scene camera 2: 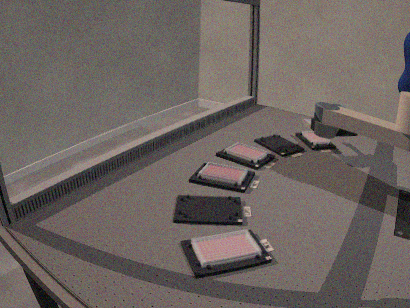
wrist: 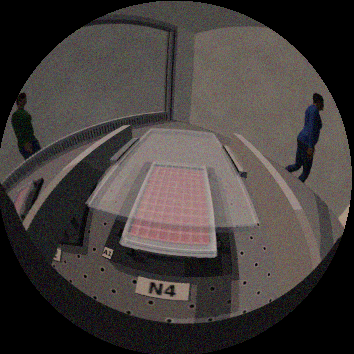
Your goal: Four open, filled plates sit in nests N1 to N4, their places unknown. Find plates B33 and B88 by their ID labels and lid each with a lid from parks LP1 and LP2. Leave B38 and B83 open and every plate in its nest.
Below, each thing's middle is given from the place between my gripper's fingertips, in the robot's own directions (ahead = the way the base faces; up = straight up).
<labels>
Right now my hand is 2 cm past the nest N4 (wrist: 161,264), 2 cm to the right of it and 8 cm above it. The rest, counted from my hand: park LP1 (scene camera 2: 209,210) (7 cm ahead, 68 cm to the left, 8 cm below); park LP2 (wrist: 74,232) (9 cm ahead, 16 cm to the left, 8 cm below); N4 tag (wrist: 152,287) (8 cm behind, 9 cm to the left, 8 cm below).
</labels>
